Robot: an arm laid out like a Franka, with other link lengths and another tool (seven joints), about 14 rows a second.
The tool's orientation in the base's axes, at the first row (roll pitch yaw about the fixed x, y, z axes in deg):
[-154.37, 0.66, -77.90]
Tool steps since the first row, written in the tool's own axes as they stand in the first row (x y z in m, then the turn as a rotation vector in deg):
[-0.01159, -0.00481, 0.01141, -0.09, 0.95, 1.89]
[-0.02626, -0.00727, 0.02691, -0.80, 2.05, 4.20]
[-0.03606, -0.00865, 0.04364, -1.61, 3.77, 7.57]
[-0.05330, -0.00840, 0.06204, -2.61, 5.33, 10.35]
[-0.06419, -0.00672, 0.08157, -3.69, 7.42, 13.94]
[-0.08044, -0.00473, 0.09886, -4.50, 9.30, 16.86]
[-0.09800, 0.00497, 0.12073, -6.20, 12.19, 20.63]
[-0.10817, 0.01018, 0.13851, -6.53, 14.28, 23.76]
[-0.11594, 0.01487, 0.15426, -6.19, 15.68, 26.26]
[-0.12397, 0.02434, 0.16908, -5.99, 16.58, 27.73]
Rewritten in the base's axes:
[0.00662, 0.01337, -0.00807, -0.06, 0.10, -2.11]
[0.01224, 0.02973, -0.02081, -0.21, 0.83, -4.66]
[0.01844, 0.04125, -0.03519, -0.48, 1.64, -8.44]
[0.02235, 0.05991, -0.05168, -0.90, 2.61, -11.61]
[0.02680, 0.07222, -0.06989, -1.46, 3.65, -15.73]
[0.02891, 0.08949, -0.08615, -2.06, 4.39, -19.17]
[0.02587, 0.10707, -0.10986, -3.38, 5.90, -23.80]
[0.02662, 0.11785, -0.12803, -3.98, 6.15, -27.52]
[0.02748, 0.12617, -0.14417, -4.09, 5.81, -30.39]
[0.02368, 0.13377, -0.16153, -4.22, 5.60, -32.10]

